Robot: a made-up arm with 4 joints. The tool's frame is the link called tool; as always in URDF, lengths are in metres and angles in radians. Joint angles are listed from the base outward.
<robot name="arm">
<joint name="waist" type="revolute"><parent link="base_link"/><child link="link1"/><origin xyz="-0.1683 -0.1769 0.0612" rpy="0 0 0"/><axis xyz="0.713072 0.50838 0.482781"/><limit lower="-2.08" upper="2.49"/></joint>
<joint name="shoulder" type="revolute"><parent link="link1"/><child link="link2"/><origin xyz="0.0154 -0.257 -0.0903" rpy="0 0 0"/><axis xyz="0.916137 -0.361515 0.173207"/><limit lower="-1.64" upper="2.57"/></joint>
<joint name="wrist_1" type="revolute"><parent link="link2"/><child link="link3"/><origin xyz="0.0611 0.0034 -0.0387" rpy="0 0 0"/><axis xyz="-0.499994 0.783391 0.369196"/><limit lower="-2.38" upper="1.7"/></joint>
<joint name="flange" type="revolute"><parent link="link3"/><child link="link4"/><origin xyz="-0.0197 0.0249 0.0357" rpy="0 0 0"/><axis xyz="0.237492 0.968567 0.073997"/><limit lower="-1.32" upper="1.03"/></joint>
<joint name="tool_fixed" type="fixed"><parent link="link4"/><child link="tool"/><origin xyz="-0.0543 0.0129 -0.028" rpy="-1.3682 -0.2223 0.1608"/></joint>
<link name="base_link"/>
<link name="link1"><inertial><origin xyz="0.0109 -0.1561 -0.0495"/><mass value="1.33"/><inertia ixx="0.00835" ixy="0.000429" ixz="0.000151" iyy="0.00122" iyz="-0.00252" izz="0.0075"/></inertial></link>
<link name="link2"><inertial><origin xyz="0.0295 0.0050 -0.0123"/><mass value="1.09"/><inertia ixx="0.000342" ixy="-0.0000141" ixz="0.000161" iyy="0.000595" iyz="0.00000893" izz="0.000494"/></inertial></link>
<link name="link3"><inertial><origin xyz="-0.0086 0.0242 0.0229"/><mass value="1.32"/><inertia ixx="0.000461" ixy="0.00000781" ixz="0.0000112" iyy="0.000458" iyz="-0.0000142" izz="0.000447"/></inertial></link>
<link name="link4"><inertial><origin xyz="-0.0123 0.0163 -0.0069"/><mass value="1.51"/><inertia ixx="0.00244" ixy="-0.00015" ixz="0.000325" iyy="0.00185" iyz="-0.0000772" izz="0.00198"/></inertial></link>
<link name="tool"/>
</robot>
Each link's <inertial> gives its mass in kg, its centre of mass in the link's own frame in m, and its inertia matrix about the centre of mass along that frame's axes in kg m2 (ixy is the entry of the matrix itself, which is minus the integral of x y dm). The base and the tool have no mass. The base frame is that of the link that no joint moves.
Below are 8 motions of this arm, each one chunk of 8 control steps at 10 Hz.
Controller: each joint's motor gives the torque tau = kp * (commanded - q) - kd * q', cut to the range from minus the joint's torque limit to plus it. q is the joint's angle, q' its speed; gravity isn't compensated. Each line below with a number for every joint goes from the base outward.
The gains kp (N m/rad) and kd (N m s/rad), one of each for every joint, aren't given. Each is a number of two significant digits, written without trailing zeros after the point. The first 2 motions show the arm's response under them.
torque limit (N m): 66 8.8 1.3 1.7
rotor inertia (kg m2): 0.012 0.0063 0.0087 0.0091
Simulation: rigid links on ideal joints. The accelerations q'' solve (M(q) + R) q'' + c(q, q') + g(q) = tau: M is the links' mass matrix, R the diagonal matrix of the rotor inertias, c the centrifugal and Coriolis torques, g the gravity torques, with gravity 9.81 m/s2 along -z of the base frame. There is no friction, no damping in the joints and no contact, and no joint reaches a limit. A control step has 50 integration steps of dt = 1/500 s. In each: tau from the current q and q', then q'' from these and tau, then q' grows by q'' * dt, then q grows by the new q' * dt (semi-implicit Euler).
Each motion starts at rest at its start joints. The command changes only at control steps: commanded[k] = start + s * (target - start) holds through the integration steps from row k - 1 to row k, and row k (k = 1, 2, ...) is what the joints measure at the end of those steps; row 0 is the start. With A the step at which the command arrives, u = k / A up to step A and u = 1 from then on. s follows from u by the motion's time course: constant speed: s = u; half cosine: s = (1 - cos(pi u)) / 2; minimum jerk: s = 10 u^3 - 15 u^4 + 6 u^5; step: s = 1 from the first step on.
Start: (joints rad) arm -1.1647 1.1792 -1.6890 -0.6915
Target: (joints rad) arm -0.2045 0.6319 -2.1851 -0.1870
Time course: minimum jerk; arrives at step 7
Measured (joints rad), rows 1 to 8:
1: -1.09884 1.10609 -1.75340 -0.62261
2: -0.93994 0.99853 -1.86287 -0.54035
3: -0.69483 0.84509 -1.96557 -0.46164
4: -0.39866 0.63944 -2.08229 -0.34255
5: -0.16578 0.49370 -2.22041 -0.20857
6: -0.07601 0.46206 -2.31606 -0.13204
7: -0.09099 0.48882 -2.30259 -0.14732
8: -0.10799 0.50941 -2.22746 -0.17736
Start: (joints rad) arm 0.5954 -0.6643 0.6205 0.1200
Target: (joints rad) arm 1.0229 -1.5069 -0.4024 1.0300
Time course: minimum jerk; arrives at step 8
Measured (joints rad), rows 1 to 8:
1: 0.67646 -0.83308 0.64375 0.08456
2: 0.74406 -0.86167 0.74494 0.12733
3: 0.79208 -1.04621 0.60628 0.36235
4: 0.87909 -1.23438 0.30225 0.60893
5: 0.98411 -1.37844 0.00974 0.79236
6: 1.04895 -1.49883 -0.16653 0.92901
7: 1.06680 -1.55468 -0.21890 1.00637
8: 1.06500 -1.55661 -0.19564 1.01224
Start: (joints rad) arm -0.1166 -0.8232 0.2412 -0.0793
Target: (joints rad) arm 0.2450 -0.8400 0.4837 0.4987
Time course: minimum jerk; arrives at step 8
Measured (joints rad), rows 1 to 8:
1: -0.00183 -0.89843 0.26675 -0.10840
2: 0.08903 -0.83988 0.42282 -0.10335
3: 0.10768 -0.89105 0.51922 0.04542
4: 0.17318 -0.90072 0.53582 0.21125
5: 0.27987 -0.89195 0.56658 0.33243
6: 0.33989 -0.90468 0.67028 0.43058
7: 0.35015 -0.91548 0.76785 0.50078
8: 0.34793 -0.91791 0.77550 0.51173

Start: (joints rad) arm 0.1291 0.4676 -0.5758 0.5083
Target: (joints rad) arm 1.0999 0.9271 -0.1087 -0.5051
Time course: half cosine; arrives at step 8
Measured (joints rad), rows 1 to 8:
1: 0.26376 0.36925 -0.62783 0.46801
2: 0.42674 0.37985 -0.68040 0.29292
3: 0.54292 0.52470 -0.60955 0.10966
4: 0.71693 0.62299 -0.41615 -0.04222
5: 0.91145 0.68890 -0.23430 -0.23757
6: 1.04974 0.78394 -0.16438 -0.42308
7: 1.12675 0.86232 -0.18403 -0.51844
8: 1.14893 0.87530 -0.20904 -0.53533

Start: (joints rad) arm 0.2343 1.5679 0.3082 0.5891
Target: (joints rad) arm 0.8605 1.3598 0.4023 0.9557
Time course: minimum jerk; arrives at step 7
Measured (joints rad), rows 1 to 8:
1: 0.35376 1.56872 0.24031 0.61005
2: 0.47648 1.47666 0.05884 0.66215
3: 0.58593 1.48972 0.04128 0.74121
4: 0.74649 1.43605 0.18048 0.87159
5: 0.89306 1.35975 0.27571 0.96679
6: 0.94634 1.35300 0.24111 0.98840
7: 0.93255 1.38459 0.17016 0.98260
8: 0.92459 1.39106 0.17099 0.98417

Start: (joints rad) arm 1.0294 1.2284 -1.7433 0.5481
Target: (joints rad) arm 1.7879 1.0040 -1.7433 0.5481
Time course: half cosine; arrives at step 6
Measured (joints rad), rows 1 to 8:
1: 1.12865 1.20994 -1.63089 0.55354
2: 1.28746 1.12513 -1.48353 0.57595
3: 1.46058 1.10077 -1.45921 0.59288
4: 1.63212 1.05097 -1.52680 0.58174
5: 1.75525 1.00967 -1.58551 0.56171
6: 1.78084 1.01482 -1.59013 0.55940
7: 1.75729 1.04744 -1.54088 0.56740
8: 1.75615 1.04769 -1.48991 0.57558

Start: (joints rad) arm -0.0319 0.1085 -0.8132 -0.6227
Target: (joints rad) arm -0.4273 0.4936 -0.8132 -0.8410
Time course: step
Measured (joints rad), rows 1 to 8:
1: -0.29969 0.37591 -0.80282 -0.80525
2: -0.44372 0.53736 -0.88431 -0.92545
3: -0.31174 0.34139 -0.97707 -0.81658
4: -0.26094 0.32258 -0.92996 -0.76249
5: -0.33128 0.39810 -0.84598 -0.80732
6: -0.34120 0.40005 -0.84205 -0.82955
7: -0.30885 0.36177 -0.89055 -0.80718
8: -0.30912 0.36988 -0.91330 -0.80011

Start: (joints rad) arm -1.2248 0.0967 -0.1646 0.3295
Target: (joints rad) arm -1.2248 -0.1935 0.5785 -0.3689
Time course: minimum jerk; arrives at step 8
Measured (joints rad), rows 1 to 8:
1: -1.17187 0.05566 -0.22319 0.31045
2: -1.14019 -0.00270 -0.24726 0.21391
3: -1.16316 -0.02849 -0.10573 0.08480
4: -1.17318 -0.09330 0.16554 -0.05159
5: -1.15825 -0.16688 0.45881 -0.21225
6: -1.15012 -0.21166 0.66332 -0.34121
7: -1.15425 -0.22309 0.71763 -0.38564
8: -1.15788 -0.21858 0.65955 -0.37403

